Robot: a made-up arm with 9 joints. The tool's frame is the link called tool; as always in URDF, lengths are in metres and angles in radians. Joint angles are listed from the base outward.
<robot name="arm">
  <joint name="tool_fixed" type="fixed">
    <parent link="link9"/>
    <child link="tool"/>
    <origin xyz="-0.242 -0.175 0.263" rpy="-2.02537 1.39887 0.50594"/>
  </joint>
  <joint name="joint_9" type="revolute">
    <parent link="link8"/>
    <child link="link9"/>
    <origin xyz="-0.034 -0.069 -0.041" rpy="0 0 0"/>
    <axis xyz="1 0 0"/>
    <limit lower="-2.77" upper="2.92"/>
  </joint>
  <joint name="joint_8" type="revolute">
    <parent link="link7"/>
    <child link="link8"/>
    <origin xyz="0.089 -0.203 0.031" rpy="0 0 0"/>
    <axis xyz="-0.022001 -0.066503 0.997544"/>
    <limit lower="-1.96" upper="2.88"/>
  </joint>
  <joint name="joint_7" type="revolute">
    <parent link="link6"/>
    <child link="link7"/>
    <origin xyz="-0.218 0.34 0.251" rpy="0 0 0"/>
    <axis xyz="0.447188 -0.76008 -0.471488"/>
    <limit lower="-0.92" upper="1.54"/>
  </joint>
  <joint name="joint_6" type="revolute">
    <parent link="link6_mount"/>
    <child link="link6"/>
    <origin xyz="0.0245 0.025 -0.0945" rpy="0 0 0"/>
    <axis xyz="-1 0 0"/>
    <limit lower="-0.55" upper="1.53"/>
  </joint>
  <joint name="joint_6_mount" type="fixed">
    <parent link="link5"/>
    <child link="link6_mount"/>
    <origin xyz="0.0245 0.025 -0.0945" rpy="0 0 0"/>
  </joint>
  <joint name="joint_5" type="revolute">
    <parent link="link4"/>
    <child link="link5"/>
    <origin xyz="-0.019 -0.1 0.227" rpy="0 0 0"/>
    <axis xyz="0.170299 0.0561 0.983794"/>
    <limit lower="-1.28" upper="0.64"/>
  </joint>
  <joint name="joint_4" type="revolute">
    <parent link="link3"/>
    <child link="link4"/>
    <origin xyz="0.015 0.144 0.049" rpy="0 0 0"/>
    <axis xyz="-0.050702 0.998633 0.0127"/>
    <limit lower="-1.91" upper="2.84"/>
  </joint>
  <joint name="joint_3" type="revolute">
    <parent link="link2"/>
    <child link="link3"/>
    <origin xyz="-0.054 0.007 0.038" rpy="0 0 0"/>
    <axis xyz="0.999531 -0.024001 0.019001"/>
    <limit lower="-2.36" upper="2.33"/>
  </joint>
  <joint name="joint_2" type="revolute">
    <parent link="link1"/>
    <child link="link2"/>
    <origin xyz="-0.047 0.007 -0.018" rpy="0 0 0"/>
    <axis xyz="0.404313 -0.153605 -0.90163"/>
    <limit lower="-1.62" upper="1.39"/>
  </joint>
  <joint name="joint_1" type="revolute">
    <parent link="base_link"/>
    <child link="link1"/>
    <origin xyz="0.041 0.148 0.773" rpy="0 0 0"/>
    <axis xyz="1 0 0"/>
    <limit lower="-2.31" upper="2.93"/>
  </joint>
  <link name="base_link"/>
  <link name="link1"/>
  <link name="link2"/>
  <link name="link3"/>
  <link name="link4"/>
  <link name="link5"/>
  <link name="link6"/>
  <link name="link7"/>
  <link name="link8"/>
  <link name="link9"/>
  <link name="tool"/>
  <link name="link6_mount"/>
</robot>
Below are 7 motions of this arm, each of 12 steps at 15 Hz.
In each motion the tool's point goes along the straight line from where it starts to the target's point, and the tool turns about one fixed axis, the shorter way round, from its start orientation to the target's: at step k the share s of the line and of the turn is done. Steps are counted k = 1, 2, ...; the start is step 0. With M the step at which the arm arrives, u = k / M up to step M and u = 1 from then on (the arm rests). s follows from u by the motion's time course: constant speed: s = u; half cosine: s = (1 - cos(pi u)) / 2; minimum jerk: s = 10 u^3 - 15 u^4 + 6 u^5.
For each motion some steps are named. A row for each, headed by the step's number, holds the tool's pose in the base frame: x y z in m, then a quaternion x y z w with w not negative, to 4 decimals.
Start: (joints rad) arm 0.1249 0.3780 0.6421 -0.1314 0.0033 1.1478 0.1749 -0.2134 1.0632
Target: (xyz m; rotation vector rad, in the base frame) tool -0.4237 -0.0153 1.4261 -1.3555 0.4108 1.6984
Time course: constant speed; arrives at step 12
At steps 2, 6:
2: -0.5301 0.2202 1.1127 -0.6164 0.0296 0.4046 0.6749
6: -0.4875 0.1260 1.2381 -0.6001 0.0860 0.5276 0.5951

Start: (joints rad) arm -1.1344 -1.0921 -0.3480 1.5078 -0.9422 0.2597 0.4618 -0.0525 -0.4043
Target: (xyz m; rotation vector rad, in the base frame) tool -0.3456 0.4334 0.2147 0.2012 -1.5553 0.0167
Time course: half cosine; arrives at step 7
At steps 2, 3, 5, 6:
2: -0.4025 0.1948 0.1928 0.0941 -0.6037 0.2530 0.7501
3: -0.3885 0.2537 0.1982 0.0939 -0.6319 0.1934 0.7446
5: -0.3588 0.3781 0.2096 0.0920 -0.6822 0.0651 0.7224
6: -0.3491 0.4188 0.2134 0.0910 -0.6958 0.0227 0.7120

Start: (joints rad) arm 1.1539 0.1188 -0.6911 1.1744 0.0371 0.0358 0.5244 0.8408 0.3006
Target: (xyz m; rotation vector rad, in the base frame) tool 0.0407 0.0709 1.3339 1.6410 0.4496 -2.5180
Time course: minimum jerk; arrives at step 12
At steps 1, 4, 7, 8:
1: 0.1975 -0.2567 1.0543 -0.2578 -0.2863 0.8522 0.3542
4: 0.1652 -0.1892 1.1118 -0.3241 -0.2630 0.8661 0.2750
7: 0.0953 -0.0432 1.2365 -0.4542 -0.2026 0.8625 0.0941
8: 0.0738 0.0018 1.2749 -0.4897 -0.1817 0.8520 0.0368

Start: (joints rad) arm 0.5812 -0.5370 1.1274 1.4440 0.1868 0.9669 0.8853 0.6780 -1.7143
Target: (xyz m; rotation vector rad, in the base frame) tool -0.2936 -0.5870 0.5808 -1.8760 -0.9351 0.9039
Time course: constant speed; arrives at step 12
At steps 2, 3, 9, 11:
2: -0.0670 -0.4747 0.9932 -0.9236 -0.3466 0.1585 0.0408
3: -0.0896 -0.4860 0.9520 -0.9146 -0.3528 0.1810 0.0801
9: -0.2256 -0.5533 0.7045 -0.8194 -0.3731 0.3059 0.3096
11: -0.2709 -0.5758 0.6220 -0.7730 -0.3735 0.3427 0.3816

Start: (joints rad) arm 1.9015 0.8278 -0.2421 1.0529 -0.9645 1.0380 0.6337 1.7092 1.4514
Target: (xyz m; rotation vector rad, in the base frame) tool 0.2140 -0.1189 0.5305 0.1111 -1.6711 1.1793
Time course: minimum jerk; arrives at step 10
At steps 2, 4, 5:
2: 0.2168 0.1790 0.5144 0.5065 -0.6335 0.5723 0.1208
4: 0.2160 0.0969 0.5188 0.3925 -0.6780 0.5722 0.2426
5: 0.2155 0.0392 0.5219 0.3050 -0.6973 0.5618 0.3242

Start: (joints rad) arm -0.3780 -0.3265 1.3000 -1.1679 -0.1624 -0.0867 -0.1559 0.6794 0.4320
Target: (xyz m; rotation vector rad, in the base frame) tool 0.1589 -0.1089 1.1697 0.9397 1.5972 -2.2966
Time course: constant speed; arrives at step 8
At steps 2, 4, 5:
2: -0.2711 -0.1724 0.8780 -0.6754 -0.4869 0.4475 0.3264
4: -0.1278 -0.1512 0.9752 -0.5817 -0.5297 0.5863 0.1928
5: -0.0561 -0.1406 1.0238 -0.5242 -0.5418 0.6456 0.1221

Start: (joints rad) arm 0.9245 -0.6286 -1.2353 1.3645 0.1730 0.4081 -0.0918 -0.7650 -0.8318
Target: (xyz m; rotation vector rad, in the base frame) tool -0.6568 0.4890 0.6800 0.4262 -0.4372 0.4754
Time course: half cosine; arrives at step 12
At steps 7, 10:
7: -0.4471 0.6634 0.7608 0.2665 -0.4476 0.0180 0.8534
10: -0.6189 0.5205 0.6946 0.2203 -0.2581 0.1944 0.9204

